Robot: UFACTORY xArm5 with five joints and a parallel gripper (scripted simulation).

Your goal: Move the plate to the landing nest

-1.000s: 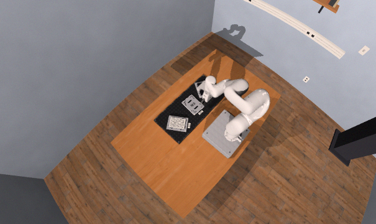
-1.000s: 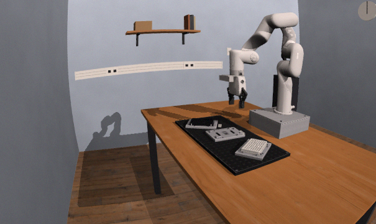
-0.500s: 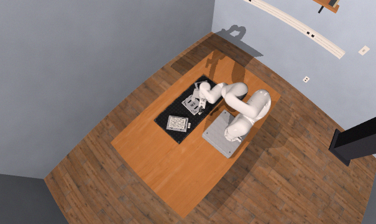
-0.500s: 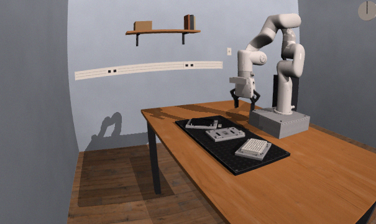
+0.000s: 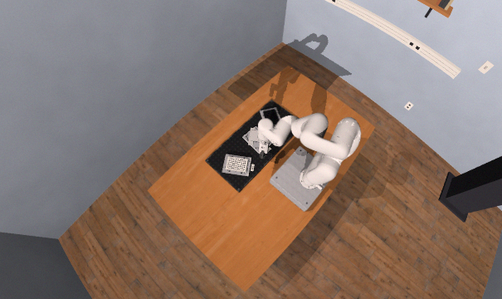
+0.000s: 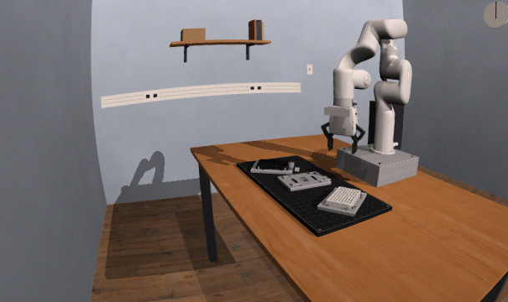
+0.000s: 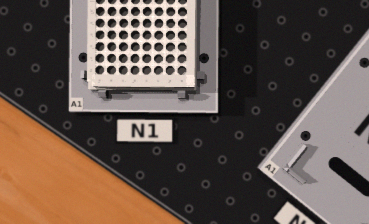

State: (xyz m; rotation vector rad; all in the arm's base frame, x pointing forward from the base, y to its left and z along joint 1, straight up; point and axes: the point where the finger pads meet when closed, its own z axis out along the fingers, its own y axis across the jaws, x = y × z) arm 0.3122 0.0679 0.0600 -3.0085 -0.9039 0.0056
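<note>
Now: the black well plate 140 mm ahead of my hand, 260 mm to the right of it and 110 mm below it. Also, from my hand: light grey nest 140 mm ahead, 260 mm to the right, 130 mm below; white well plate 90 mm ahead, 140 mm to the left, 110 mm below; A1 mark 110 mm ahead, 180 mm to the right, 120 mm below.
</note>
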